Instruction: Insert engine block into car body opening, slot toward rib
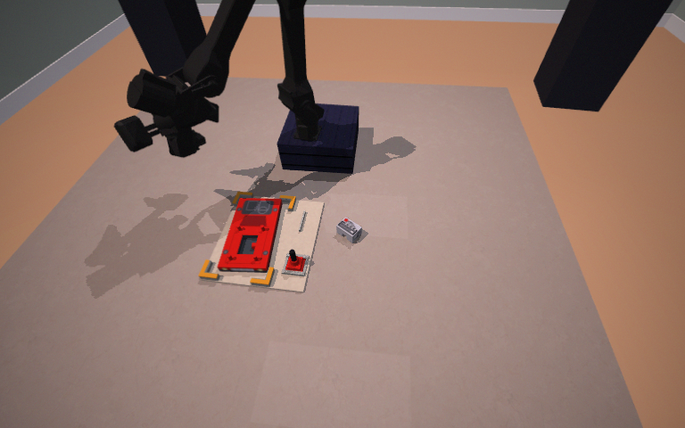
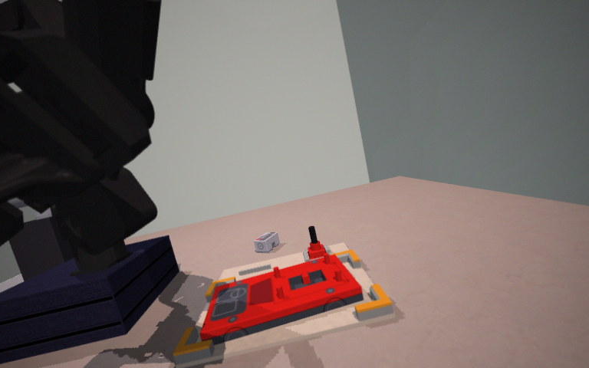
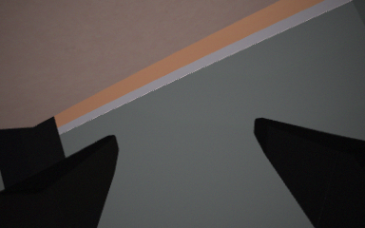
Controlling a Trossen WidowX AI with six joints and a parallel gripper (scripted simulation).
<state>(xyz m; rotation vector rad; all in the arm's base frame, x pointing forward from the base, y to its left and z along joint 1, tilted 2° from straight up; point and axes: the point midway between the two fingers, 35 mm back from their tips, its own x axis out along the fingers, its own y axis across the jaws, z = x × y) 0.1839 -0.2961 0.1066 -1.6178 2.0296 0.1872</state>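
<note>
The grey engine block is 48 cm to the left of my gripper tip, 18 cm below it and 7 cm ahead of it. From my gripper tip the other things lie so: black peg: 38 cm to the left, 18 cm ahead, 15 cm below.
</note>
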